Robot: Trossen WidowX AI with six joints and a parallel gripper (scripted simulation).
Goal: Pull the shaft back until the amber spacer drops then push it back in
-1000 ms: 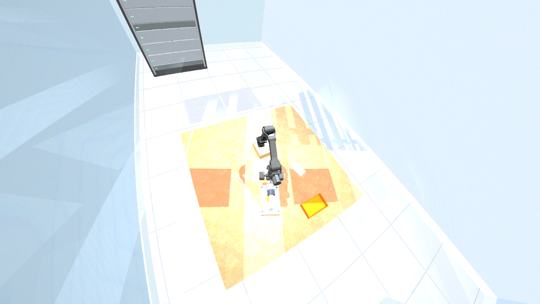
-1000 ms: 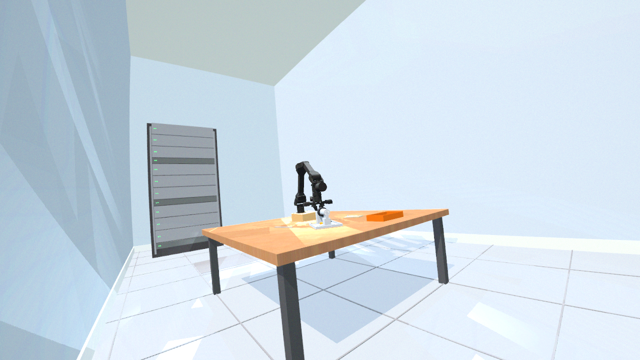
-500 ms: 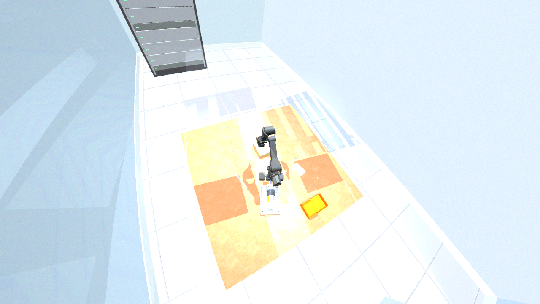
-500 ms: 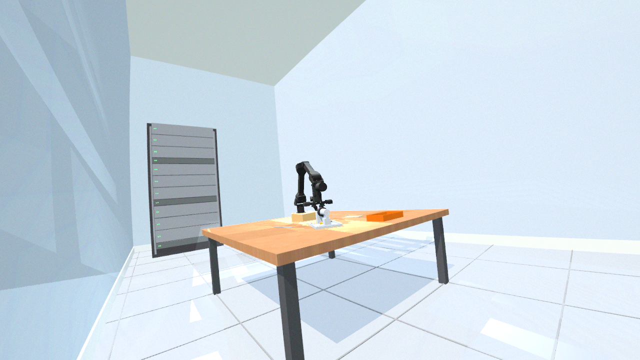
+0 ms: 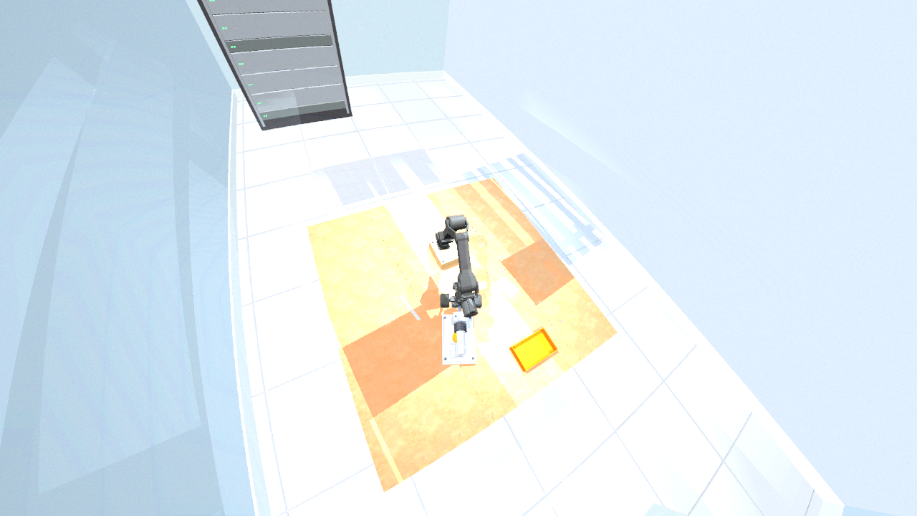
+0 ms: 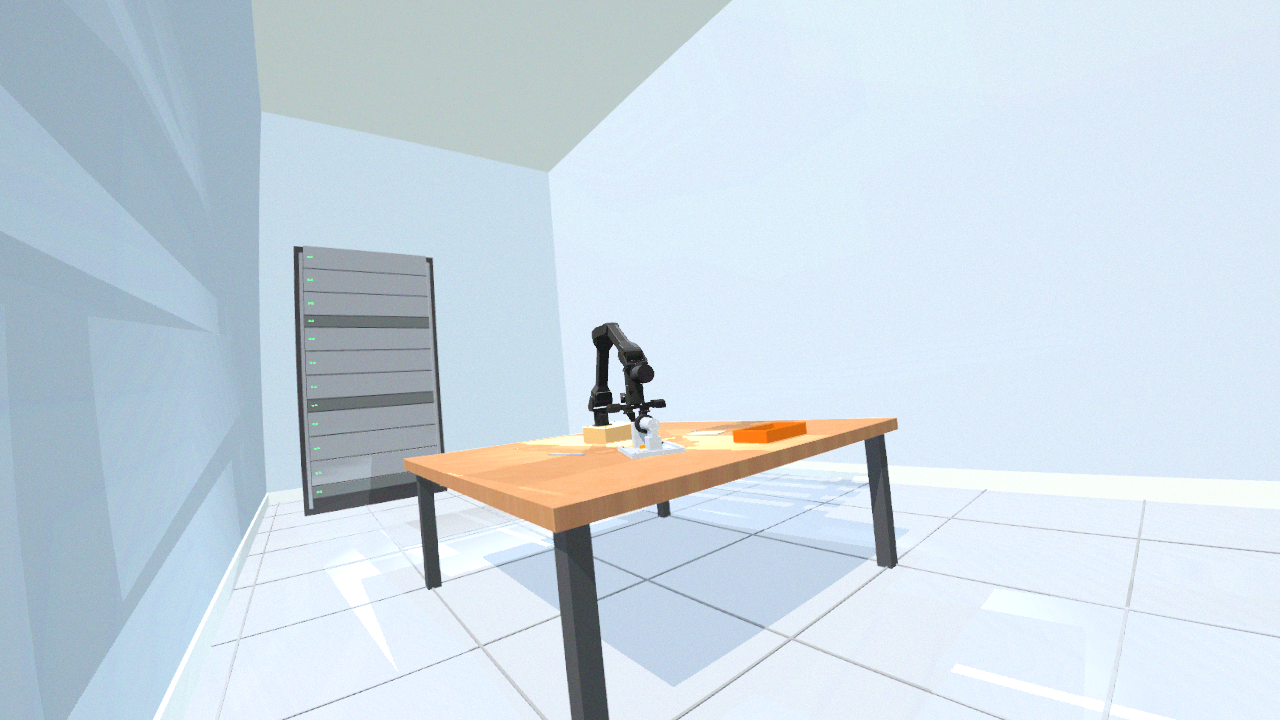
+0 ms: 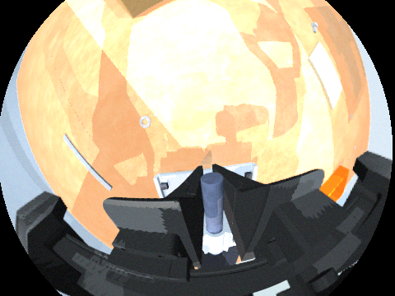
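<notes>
Now: the grey-blue shaft 80 mm ahead of my gripper tip, 20 mm to the right of it and 30 mm above it. The rest, counted from my gripper tip: amber spacer: 130 mm ahead, 40 mm to the right, 30 mm below; then orange tray: 290 mm ahead, 290 mm to the left, 40 mm below; then white fixture: 140 mm ahead, 40 mm to the right.
</notes>
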